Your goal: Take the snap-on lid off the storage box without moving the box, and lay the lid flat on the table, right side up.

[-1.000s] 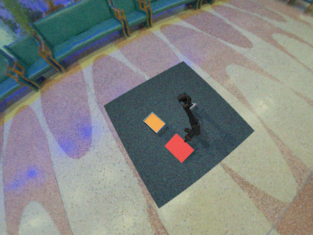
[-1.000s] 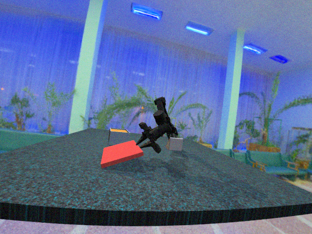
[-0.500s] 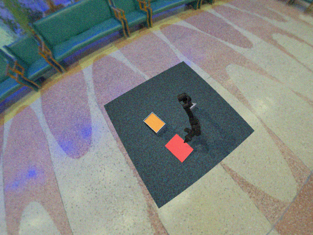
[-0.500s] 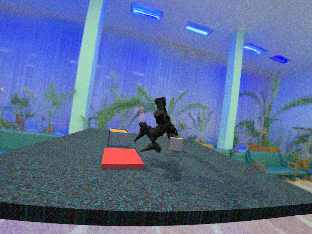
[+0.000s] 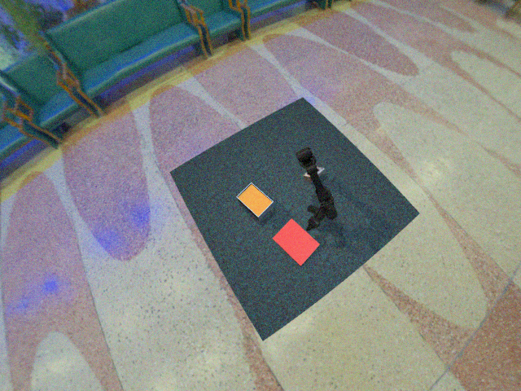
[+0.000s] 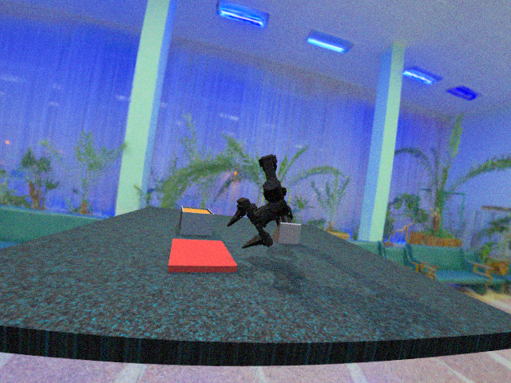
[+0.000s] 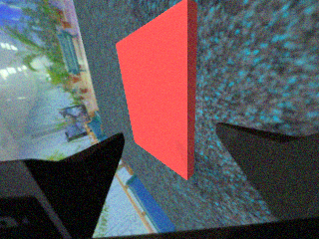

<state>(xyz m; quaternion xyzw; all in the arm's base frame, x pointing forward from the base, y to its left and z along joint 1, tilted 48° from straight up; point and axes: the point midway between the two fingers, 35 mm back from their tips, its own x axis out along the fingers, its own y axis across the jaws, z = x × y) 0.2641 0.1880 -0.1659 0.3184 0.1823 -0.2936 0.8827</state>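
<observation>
My gripper tip is 100 mm short of the red lid, 50 mm above it and 10 mm to the right of it. The rest, counted from my gripper tip: grey storage box: 340 mm to the right, 140 mm ahead, 20 mm below.
</observation>
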